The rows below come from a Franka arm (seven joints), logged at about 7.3 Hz.
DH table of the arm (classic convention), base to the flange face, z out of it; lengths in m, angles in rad. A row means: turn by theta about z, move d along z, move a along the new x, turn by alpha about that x. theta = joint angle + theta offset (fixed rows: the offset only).
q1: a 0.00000  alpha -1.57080  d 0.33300  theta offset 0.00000
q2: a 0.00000  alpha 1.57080  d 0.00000  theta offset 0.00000
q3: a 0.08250  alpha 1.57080  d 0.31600  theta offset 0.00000
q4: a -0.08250  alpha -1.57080  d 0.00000  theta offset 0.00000
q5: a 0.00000  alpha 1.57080  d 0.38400  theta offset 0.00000
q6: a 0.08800  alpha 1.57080  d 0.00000  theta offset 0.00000
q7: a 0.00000  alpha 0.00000  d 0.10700  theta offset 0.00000
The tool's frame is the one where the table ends.
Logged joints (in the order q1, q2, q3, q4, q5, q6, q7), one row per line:
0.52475 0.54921 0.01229 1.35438 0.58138 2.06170 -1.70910
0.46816 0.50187 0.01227 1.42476 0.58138 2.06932 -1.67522
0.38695 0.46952 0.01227 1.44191 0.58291 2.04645 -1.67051
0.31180 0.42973 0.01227 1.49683 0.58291 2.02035 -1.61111
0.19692 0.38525 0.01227 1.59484 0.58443 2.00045 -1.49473
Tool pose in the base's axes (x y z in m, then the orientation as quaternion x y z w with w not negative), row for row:
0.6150 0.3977 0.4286 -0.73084 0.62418 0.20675 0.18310
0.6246 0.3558 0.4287 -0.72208 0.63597 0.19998 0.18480
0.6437 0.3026 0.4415 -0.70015 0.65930 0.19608 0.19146
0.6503 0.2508 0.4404 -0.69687 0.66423 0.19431 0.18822
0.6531 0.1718 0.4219 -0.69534 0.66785 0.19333 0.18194
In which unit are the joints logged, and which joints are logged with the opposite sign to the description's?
The joints are logged in radians. Opposite sign: q4, q7.
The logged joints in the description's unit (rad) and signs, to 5 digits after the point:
0.52475 0.54921 0.01229 -1.35438 0.58138 2.06170 1.70910
0.46816 0.50187 0.01227 -1.42476 0.58138 2.06932 1.67522
0.38695 0.46952 0.01227 -1.44191 0.58291 2.04645 1.67051
0.31180 0.42973 0.01227 -1.49683 0.58291 2.02035 1.61111
0.19692 0.38525 0.01227 -1.59484 0.58443 2.00045 1.49473

